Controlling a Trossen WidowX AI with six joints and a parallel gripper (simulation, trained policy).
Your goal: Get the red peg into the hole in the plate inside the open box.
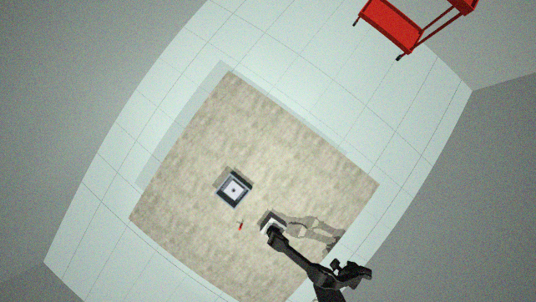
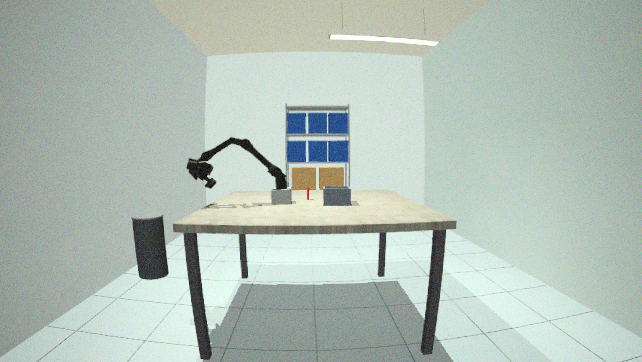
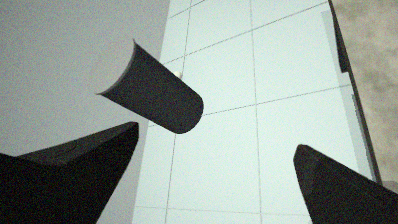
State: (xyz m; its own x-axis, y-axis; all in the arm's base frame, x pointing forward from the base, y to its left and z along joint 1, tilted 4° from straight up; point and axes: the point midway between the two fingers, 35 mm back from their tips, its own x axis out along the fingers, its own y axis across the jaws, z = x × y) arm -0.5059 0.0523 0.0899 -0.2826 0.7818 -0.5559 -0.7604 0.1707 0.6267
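The red peg is 70 cm ahead of my gripper tip, 2 cm to the left of it and 8 cm below it. From my gripper tip the other things lie so: grey box (85 cm ahead, 18 cm to the right, 10 cm below).
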